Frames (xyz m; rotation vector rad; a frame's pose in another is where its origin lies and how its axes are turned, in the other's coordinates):
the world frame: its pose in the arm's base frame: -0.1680 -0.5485 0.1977 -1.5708 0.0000 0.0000
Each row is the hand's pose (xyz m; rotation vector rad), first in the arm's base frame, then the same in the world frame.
Working: the arm's base frame: its pose in the world frame: 0.1680 0.1977 0.5485 1.5708 0.0000 0.0000

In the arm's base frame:
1: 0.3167 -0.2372 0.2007 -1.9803 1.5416 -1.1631
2: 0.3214 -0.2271 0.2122 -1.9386 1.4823 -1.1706
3: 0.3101 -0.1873 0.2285 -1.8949 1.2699 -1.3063
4: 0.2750 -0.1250 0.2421 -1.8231 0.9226 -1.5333
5: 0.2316 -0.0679 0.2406 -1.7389 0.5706 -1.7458
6: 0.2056 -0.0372 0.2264 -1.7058 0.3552 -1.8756
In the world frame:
1: 0.4847 -0.0030 0.3113 -0.8369 1.5560 0.2178
2: 0.4894 -0.0145 0.3214 -0.7777 1.5392 0.1809
3: 0.4781 -0.0308 0.3612 -0.7063 1.5094 -0.0213
4: 0.4430 -0.0444 0.4235 -0.6233 1.4565 -0.3622
5: 0.3996 -0.0429 0.4806 -0.5629 1.3881 -0.7042
6: 0.3736 -0.0287 0.5113 -0.5640 1.3389 -0.9125

